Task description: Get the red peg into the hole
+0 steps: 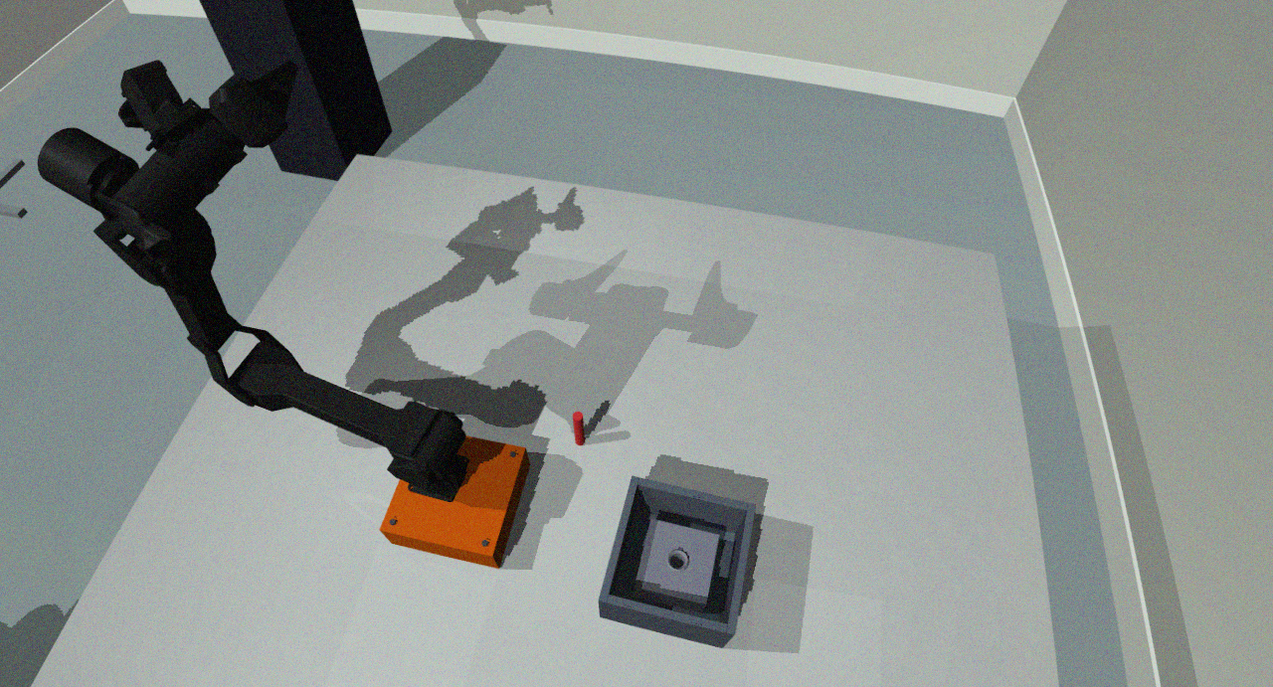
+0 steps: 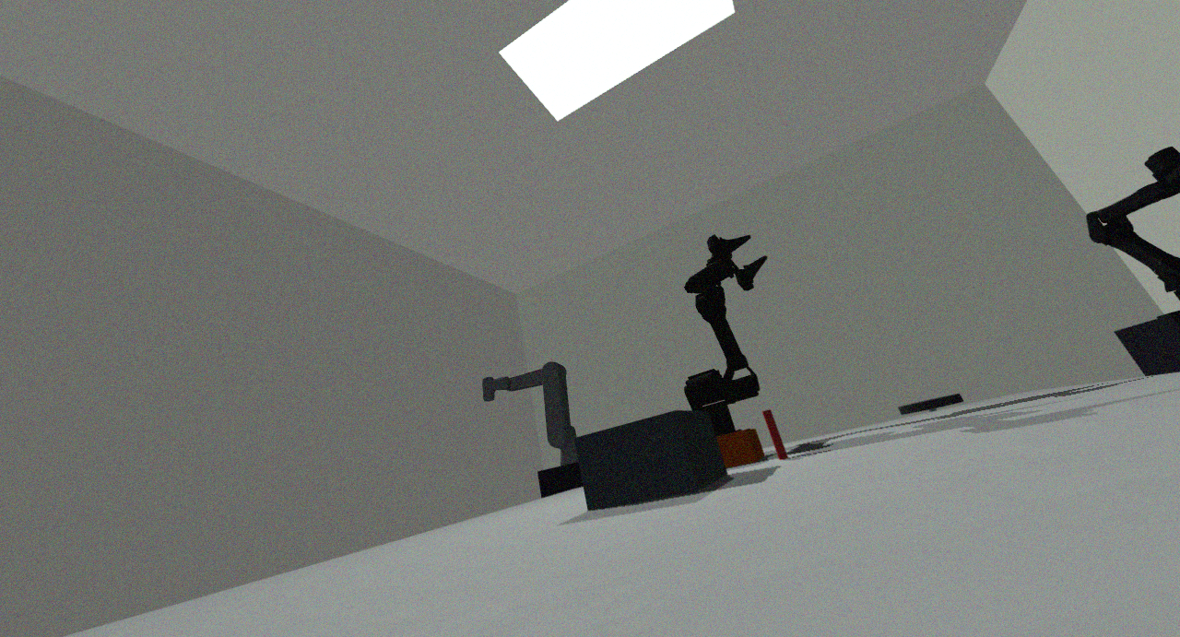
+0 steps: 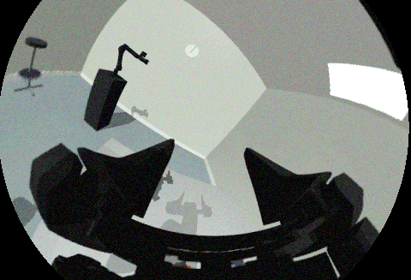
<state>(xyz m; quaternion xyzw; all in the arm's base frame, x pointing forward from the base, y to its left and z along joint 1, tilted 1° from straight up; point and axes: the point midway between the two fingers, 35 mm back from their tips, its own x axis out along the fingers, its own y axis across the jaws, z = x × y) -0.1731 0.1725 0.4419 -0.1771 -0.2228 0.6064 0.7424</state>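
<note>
Right now the red peg is 330 mm ahead of my gripper tip, 90 mm to the right of it and 460 mm below it. Also, from my gripper tip: grey box 500 mm ahead, 240 mm to the right, 470 mm below.
</note>
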